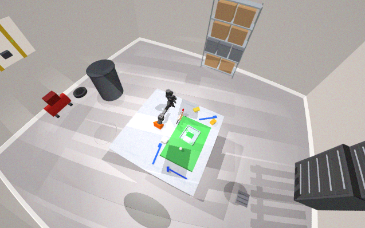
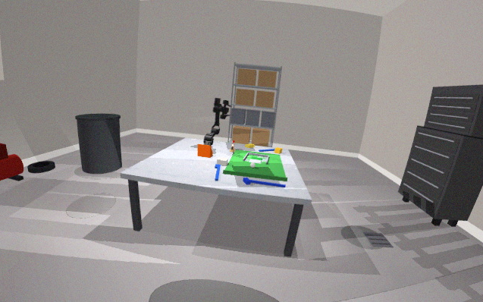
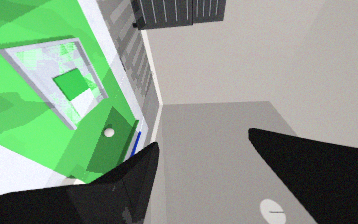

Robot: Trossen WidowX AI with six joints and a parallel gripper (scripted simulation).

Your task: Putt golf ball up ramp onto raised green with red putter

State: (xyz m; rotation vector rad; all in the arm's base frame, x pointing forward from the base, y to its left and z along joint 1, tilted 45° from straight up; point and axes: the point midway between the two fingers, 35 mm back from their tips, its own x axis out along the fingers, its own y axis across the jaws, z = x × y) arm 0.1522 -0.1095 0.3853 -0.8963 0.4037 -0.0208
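Right now my gripper tip is 40 cm above the white cube, 33 cm to the left of it and 5 cm short of it. Also, from my gripper tip: red putter (37 cm below, 11 cm to the left, 2 cm ahead); white golf ball (40 cm below, 31 cm to the right, 31 cm ahead); wooden piece (39 cm below, 13 cm to the left, 2 cm ahead).
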